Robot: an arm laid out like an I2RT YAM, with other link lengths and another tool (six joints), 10 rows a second.
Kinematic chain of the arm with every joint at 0, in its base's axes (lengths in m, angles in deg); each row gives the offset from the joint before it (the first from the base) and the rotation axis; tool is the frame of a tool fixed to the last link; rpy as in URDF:
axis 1: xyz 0 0 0.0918 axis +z
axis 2: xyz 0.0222 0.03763 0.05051 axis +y
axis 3: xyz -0.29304 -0.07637 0 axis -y
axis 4: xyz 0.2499 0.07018 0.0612 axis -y
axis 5: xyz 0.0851 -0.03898 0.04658 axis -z
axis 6: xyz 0.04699 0 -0.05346 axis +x
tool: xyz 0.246 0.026 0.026 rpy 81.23 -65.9 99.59
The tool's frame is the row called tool.
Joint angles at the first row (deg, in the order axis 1, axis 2, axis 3, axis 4, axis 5, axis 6):
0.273 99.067 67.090 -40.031 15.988 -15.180
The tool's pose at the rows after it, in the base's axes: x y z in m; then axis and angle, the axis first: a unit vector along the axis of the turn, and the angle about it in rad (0 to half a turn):
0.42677, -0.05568, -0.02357, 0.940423, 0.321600, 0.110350, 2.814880
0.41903, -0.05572, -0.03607, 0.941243, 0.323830, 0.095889, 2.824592
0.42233, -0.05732, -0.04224, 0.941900, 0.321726, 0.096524, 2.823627
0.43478, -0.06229, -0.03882, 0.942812, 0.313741, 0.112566, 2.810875
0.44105, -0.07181, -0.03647, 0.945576, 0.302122, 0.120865, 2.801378
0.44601, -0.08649, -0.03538, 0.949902, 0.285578, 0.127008, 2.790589
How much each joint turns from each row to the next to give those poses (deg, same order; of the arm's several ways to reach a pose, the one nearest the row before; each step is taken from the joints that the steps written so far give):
0.001 1.923 -1.290 0.328 0.022 0.110
0.000 1.312 -0.612 0.175 0.000 0.000
-0.219 1.027 -0.239 1.376 0.000 0.022
-0.656 0.066 -0.001 2.121 0.000 0.000
-1.224 0.021 0.000 1.246 0.000 -0.001
-1.836 0.241 0.000 1.333 0.022 0.001

